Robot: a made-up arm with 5 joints.
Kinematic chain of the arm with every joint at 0, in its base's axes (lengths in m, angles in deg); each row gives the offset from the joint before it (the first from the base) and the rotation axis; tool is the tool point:
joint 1: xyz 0 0 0.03 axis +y
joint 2: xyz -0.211 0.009 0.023 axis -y
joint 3: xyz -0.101 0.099 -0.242 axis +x
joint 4: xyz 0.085 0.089 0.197 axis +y
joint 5: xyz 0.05 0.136 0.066 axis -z
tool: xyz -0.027 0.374 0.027
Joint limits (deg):
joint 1: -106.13..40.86
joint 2: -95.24..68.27
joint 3: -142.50..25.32
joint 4: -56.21..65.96
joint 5: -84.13..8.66
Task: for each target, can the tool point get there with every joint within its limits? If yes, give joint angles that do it. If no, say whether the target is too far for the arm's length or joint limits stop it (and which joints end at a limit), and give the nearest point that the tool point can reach.
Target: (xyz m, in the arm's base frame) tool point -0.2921 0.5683 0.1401
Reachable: yes | joints -35.58 -60.55 9.83 5.38 -33.91
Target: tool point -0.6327 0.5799 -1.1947
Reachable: no: too far | nearest point -0.4860 0.4167 -0.9107 | short by 0.359 m
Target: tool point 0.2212 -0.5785 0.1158
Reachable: no: joint limits stop it (at a limit: joint 2, joint 3, joint 4) | nearest point 0.4251 -0.2285 0.1949 | short by 0.413 m
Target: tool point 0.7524 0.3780 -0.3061
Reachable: yes | joints -74.40 5.92 -94.35 47.76 -15.28
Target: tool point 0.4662 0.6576 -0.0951
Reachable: yes | joints -58.68 43.20 -62.14 21.57 -20.45
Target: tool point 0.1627 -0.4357 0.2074
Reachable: no: joint limits stop it (at a limit: joint 1, joint 2, joint 3, joint 4) | nearest point 0.3239 -0.2202 0.3340 | short by 0.297 m
